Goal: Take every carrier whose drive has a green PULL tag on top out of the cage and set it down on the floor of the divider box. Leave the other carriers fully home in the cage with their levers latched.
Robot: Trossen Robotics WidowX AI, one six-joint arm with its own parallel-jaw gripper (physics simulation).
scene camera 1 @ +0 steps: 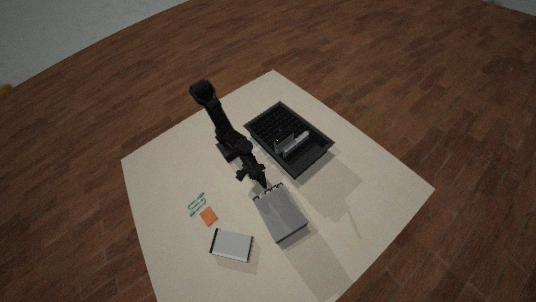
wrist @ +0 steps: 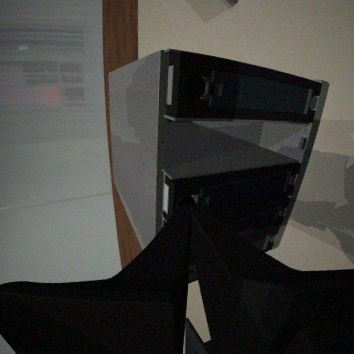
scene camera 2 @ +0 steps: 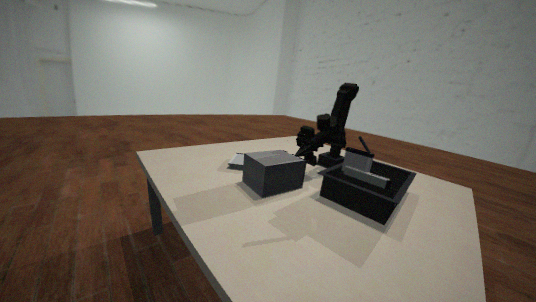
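Where they show: gripper, fingertip midpoint: (scene camera 1: 266, 188) (wrist: 188, 211) (scene camera 2: 295, 155); arm's base, link origin: (scene camera 2: 334, 155).
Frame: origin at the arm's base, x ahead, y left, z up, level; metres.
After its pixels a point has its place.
The grey cage (scene camera 1: 281, 213) @[x 0.483, y 0.012, z 0.058 m] (scene camera 2: 273, 171) @[x 0.534, y 0.079, z 0.035 m] (wrist: 133, 140) @[x 0.432, y -0.004, z 0.058 m] stands on the table with its open front facing the arm. In the wrist view a dark carrier (wrist: 246, 95) @[x 0.362, y -0.035, z 0.018 m] sits in the top bay, the bay under it (wrist: 228, 147) @[x 0.410, y 0.002, z -0.014 m] looks empty, and more dark carriers (wrist: 246, 204) @[x 0.368, y 0.031, z 0.001 m] fill the lower bays. My gripper (scene camera 1: 264, 183) @[x 0.358, y 0.021, z 0.050 m] (scene camera 2: 300, 153) @[x 0.358, y 0.021, z 0.050 m] (wrist: 188, 211) @[x 0.358, y 0.021, z 0.050 m] is shut on nothing, with its tips at the left end of a lower carrier's front. A grey carrier (scene camera 1: 292, 142) (scene camera 2: 361, 168) @[x 0.230, y 0.249, z 0.053 m] lies tilted inside the black divider box (scene camera 1: 261, 114) @[x -0.032, y 0.250, z 0.032 m] (scene camera 2: 356, 198) @[x 0.356, y 0.305, z -0.012 m].
A teal cable (scene camera 1: 196, 204) @[x 0.178, y -0.305, z -0.056 m], an orange pad (scene camera 1: 208, 216) @[x 0.270, y -0.276, z -0.055 m] and a flat grey device (scene camera 1: 231, 245) @[x 0.451, y -0.237, z -0.033 m] (scene camera 2: 237, 160) @[x 0.483, y -0.228, z -0.034 m] lie on the table left of the cage. The arm's base (scene camera 1: 226, 150) @[x 0.034, y -0.029, z 0.001 m] stands between the divider box and these.
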